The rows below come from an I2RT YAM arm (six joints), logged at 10 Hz.
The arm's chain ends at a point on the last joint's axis. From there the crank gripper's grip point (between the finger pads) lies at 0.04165 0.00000 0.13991 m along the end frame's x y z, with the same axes.
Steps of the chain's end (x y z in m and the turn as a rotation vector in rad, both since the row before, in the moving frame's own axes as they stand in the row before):
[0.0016 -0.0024 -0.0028 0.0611 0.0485 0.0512]
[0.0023 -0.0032 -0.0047 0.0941 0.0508 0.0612]
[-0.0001 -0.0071 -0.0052 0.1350 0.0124 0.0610]
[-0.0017 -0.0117 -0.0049 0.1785 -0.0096 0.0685]
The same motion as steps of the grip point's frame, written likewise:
[0.0085 -0.0086 -0.0052 0.0611 0.0485 0.0512]
[0.0097 -0.0135 -0.0075 0.0941 0.0508 0.0612]
[0.0021 -0.0233 -0.0068 0.1350 0.0124 0.0610]
[-0.0023 -0.0338 -0.0065 0.1785 -0.0096 0.0685]

